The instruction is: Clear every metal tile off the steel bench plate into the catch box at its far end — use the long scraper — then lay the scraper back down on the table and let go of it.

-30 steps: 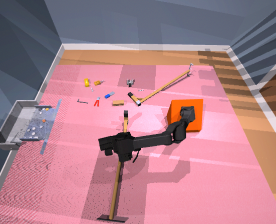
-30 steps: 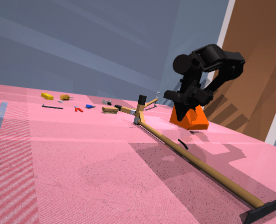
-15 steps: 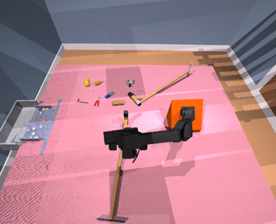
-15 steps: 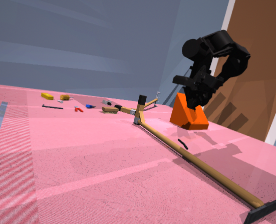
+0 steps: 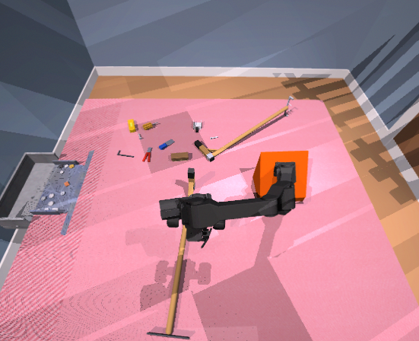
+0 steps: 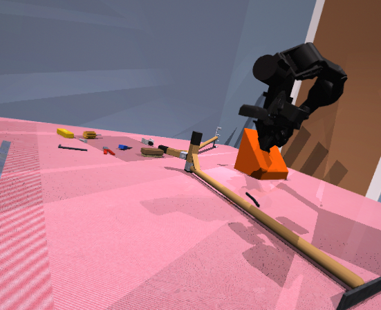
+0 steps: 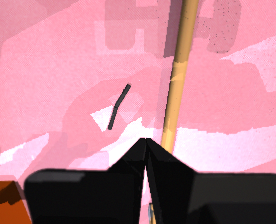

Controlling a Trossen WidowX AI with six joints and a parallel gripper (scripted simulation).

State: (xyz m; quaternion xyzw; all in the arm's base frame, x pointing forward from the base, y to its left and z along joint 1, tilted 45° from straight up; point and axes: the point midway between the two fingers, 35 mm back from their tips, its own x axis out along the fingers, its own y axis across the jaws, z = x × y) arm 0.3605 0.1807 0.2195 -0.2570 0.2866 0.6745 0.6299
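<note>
My gripper tip is 90 mm above the long scraper, 60 mm short of it and 30 mm to the right of it. Round my gripper tip: wooden block: 420 mm to the right, 140 mm below, 110 mm ahead; black strip: 150 mm below, 40 mm behind, 10 mm to the right; blue tool: 510 mm to the right, 200 mm ahead, 150 mm below.
</note>
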